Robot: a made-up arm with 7 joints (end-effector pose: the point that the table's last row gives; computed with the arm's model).
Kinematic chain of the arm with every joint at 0, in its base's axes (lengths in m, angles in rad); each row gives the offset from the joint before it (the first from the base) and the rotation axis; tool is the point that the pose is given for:
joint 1: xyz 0 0.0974 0 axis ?
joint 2: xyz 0 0.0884 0 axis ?
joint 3: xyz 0 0 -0.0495 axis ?
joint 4: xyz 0 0 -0.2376 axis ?
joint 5: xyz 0 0 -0.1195 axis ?
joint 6: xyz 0 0 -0.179 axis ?
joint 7: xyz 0 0 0 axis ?
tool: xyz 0 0 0
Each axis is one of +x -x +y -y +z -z.
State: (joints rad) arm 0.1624 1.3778 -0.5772 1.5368 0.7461 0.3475 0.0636
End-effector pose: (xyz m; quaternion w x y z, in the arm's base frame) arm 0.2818 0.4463 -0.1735 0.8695 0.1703 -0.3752 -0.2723
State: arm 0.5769 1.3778 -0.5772 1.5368 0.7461 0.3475 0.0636
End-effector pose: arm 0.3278 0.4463 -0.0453 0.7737 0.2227 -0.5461 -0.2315
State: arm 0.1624 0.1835 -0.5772 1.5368 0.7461 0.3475 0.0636
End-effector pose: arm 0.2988 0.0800 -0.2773 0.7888 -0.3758 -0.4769 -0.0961
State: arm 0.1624 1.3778 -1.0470 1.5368 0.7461 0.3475 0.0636
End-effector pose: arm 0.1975 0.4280 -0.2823 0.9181 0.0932 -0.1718 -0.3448
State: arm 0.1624 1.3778 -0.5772 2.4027 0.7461 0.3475 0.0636
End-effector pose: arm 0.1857 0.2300 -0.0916 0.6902 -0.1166 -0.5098 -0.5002
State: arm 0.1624 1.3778 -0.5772 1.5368 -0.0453 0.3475 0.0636
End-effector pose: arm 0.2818 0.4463 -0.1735 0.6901 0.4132 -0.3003 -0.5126
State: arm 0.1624 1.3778 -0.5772 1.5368 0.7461 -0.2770 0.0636
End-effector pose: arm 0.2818 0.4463 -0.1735 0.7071 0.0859 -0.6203 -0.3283
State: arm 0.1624 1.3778 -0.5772 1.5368 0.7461 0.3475 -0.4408
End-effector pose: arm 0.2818 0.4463 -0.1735 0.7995 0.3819 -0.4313 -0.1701
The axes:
joint 1: -y
joint 2: +x
joint 3: +z
joint 4: -y
joint 5: +z
joint 6: +y
joint 7: -x

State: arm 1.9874 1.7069 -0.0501 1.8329 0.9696 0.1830 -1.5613
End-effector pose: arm -0.1295 0.3956 0.2576 0.3465 -0.1882 0.6684 -0.6307
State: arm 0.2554 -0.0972 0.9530 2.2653 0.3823 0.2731 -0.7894
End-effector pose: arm 0.1573 0.3626 -0.0765 0.2677 0.2746 -0.6495 0.6565
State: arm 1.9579 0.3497 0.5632 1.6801 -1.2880 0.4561 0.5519
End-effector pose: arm 0.0765 0.4218 0.3021 0.2435 0.4899 -0.7634 0.3434
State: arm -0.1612 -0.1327 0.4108 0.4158 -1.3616 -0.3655 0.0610
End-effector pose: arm 0.0190 0.1594 -0.5721 0.8569 -0.0419 -0.2349 -0.4570
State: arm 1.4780 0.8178 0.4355 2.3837 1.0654 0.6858 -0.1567
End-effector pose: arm 0.0022 0.2963 0.1866 0.0193 -0.0308 0.9925 0.1171
